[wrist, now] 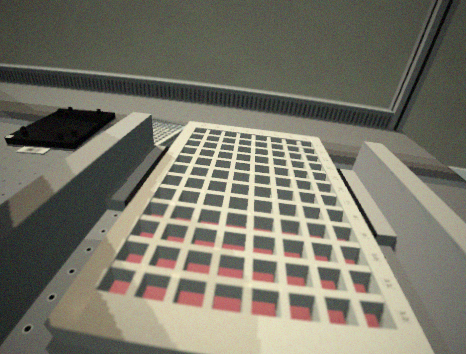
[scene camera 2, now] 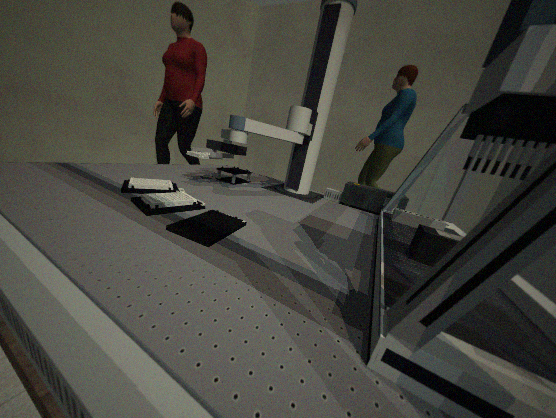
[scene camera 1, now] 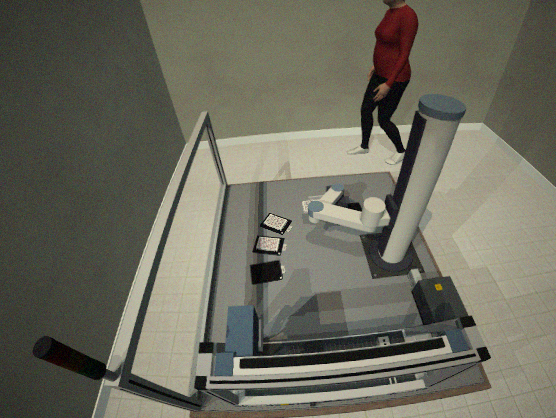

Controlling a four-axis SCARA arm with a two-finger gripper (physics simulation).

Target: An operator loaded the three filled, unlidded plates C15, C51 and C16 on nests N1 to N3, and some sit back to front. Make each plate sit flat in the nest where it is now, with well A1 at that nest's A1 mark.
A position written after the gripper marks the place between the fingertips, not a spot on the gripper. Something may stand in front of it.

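A white plate (wrist: 238, 233) is visible, and so is the gripper (wrist: 254, 146).
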